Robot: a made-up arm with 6 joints.
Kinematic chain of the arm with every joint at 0, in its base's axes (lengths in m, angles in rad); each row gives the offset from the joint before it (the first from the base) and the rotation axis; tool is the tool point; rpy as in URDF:
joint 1: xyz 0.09 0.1 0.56 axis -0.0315 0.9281 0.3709
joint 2: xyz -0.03 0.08 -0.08 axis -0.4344 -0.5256 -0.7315
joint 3: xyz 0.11 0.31 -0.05 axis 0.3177 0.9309 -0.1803
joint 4: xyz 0 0.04 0 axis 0.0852 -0.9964 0.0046
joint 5: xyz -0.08 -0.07 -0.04 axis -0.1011 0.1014 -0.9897
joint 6: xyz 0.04 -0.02 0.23 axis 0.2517 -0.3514 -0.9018
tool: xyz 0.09 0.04 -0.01 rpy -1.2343 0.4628 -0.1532
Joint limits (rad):
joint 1: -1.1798..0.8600
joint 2: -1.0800..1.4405
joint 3: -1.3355..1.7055
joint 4: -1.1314..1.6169
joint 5: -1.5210..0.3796
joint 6: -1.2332..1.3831
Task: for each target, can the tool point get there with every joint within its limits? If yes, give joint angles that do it. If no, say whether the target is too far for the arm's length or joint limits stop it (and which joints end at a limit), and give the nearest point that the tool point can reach.
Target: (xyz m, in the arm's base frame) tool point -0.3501 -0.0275 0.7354
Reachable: no: joint limits stop it (at a limit: joint 1, joint 2, joint 3, joint 6) | nearest point -0.2206 0.2167 0.7431 | short by 0.277 m
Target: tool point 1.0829 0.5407 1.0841
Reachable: no: too far | nearest point 0.5584 0.3307 0.7642 | short by 0.649 m
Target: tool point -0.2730 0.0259 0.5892
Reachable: no: joint limits stop it (at a limit: joint 1, joint 2, joint 4, joint 5, joint 6) | nearest point -0.1696 0.1796 0.6292 | short by 0.190 m
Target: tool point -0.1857 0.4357 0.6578
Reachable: yes | joints 0.5664 -0.3932 -0.0138 0.9773 -1.2442 -0.4519
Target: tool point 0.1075 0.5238 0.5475
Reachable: yes | joints 0.4058 0.4061 1.0881 1.4015 -0.8955 0.0945
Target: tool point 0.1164 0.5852 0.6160
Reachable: yes | joints -0.3993 -0.1378 -0.7587 -0.8796 -1.0965 -0.6772
